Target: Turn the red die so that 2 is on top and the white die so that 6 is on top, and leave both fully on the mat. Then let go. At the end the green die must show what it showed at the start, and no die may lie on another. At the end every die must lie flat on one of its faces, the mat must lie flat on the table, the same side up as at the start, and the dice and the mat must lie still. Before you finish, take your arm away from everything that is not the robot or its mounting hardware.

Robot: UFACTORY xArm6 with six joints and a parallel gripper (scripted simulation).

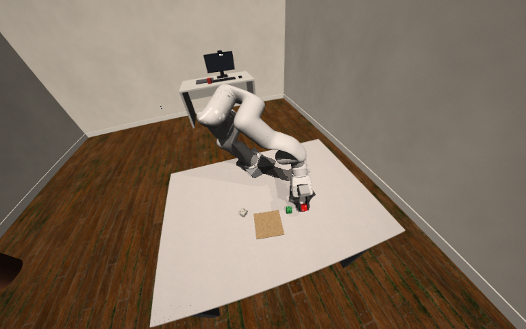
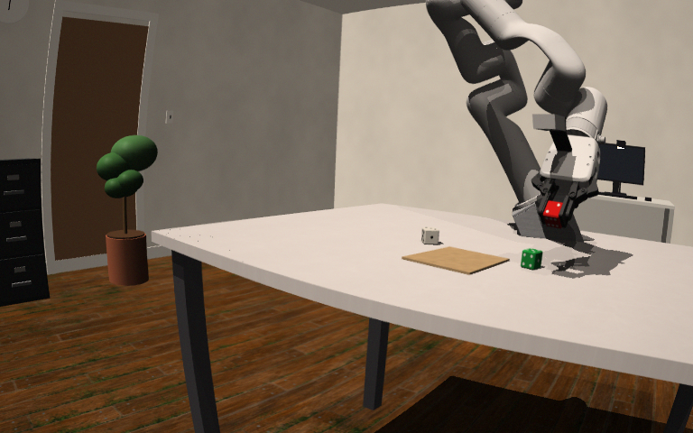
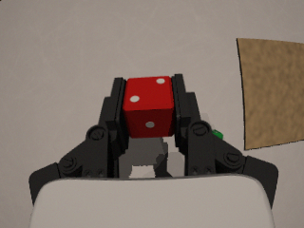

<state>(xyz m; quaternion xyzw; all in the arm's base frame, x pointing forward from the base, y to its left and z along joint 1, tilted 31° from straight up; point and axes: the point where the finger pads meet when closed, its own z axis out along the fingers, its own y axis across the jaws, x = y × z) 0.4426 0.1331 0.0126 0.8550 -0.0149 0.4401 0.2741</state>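
My hand is 10 mm above the red die. Round my hand: green die (90 mm below, 60 mm behind, 40 mm to the right); then white die (280 mm to the right, 140 mm behind, 90 mm below); then tan mat (180 mm to the right, 110 mm below, 40 mm behind).
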